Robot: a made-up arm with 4 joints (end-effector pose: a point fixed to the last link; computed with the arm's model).
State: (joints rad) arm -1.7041 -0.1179 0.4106 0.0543
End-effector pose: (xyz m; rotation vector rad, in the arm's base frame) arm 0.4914 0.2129 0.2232 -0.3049 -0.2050 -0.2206
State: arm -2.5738 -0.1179 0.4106 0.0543
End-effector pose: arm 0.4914 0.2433 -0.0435 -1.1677 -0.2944 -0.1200
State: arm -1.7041 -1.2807 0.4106 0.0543
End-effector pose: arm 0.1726 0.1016 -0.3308 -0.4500 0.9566 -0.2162
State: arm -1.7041 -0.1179 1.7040 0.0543
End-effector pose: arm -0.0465 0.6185 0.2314 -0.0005 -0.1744 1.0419
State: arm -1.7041 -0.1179 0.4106 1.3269
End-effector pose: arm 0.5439 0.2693 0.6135 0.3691 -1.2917 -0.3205
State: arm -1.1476 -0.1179 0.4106 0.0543
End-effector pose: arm 0.4914 0.0841 0.3417 0.2474 -0.1364 -0.2680
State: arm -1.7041 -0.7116 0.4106 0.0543
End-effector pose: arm 0.4128 0.1504 -0.1074 -0.3885 0.3868 -0.2248
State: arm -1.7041 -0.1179 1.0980 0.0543
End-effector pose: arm 0.2707 0.5178 0.2074 -0.1518 -0.1960 0.4526
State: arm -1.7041 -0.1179 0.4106 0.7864
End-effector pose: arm 0.5801 0.2695 0.4384 0.0714 -0.8362 -0.2857
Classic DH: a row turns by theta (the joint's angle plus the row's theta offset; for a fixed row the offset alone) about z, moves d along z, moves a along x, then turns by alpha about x. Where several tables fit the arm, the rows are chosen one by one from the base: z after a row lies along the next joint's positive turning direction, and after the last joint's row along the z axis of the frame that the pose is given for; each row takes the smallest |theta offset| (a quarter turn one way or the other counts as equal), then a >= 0, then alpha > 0; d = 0 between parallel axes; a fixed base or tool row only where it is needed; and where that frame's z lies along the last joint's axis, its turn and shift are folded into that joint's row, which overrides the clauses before.
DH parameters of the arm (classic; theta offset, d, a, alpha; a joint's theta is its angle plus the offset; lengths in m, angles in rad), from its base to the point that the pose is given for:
base (fixed): -1.5708 0.057 0.059 -1.5708
joint 1: -0.0451 -0.0899 0.172 -1.5358
joint 2: -1.5692 -0.0801 0.04 -1.5257
joint 3: -0.035 0.3048 0.2891 1.5708
joint 4: 0.1363 -0.0074 0.2227 -1.8566
tool (fixed): -0.624 -0.2605 0 0

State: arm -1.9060 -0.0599 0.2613 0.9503
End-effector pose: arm 0.5796 0.2828 0.4822 -0.0845 -1.1025 -0.3043
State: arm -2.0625 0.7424 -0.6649 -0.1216
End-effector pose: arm 0.1812 -0.0738 0.6097 -0.2004 -0.9212 -1.1079
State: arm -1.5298 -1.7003 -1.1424 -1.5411
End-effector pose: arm -0.0514 -0.0774 0.2147 1.0187 -2.4172 1.1896
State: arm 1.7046 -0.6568 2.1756 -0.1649
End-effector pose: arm -0.2065 -0.5614 -0.3236 -1.9525 1.8383 -0.1667
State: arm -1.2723 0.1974 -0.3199 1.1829
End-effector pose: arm 0.3848 -0.4233 0.7076 0.2720 -1.4117 -1.2324
